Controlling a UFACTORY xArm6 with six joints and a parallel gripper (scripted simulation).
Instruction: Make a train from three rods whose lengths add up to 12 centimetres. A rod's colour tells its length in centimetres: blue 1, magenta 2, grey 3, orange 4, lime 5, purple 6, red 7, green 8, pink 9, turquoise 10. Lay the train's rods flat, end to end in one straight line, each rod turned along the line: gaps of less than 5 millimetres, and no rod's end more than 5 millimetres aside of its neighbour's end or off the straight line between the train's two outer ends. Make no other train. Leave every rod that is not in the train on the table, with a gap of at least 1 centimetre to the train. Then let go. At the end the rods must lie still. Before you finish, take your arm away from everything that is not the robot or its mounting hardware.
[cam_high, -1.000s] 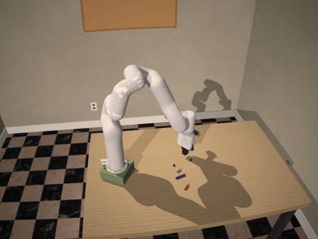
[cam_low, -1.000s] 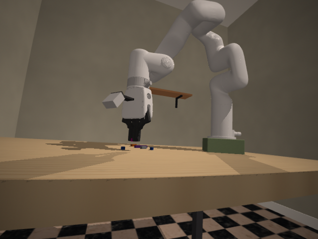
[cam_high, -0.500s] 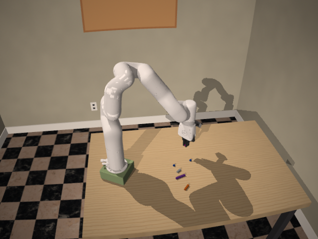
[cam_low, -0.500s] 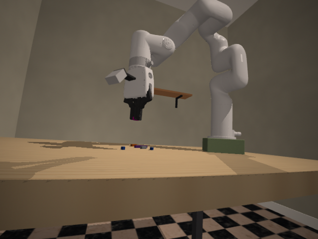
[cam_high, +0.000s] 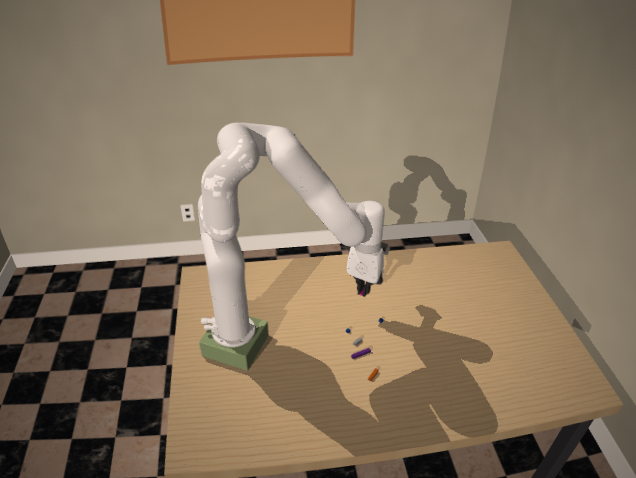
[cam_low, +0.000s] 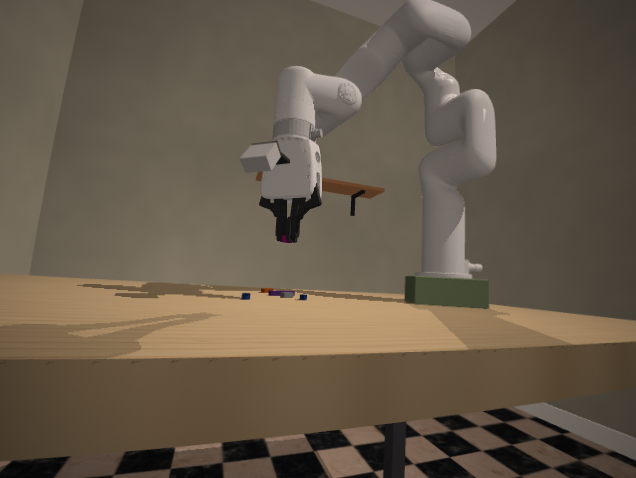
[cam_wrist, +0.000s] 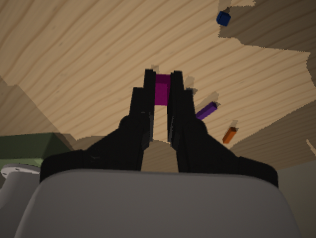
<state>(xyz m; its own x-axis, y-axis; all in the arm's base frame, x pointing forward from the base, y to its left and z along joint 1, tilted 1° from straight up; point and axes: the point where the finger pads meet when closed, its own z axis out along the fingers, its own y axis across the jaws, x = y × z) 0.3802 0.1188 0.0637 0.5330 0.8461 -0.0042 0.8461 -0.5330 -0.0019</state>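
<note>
Now: the grey rod 2 cm behind my hand, 11 cm to the right of it and 12 cm below it. Round my hand: orange rod 2 cm ahead, 24 cm to the right, 12 cm below; then magenta rod 2 cm below; then purple rod 1 cm behind, 16 cm to the right, 12 cm below.
</note>
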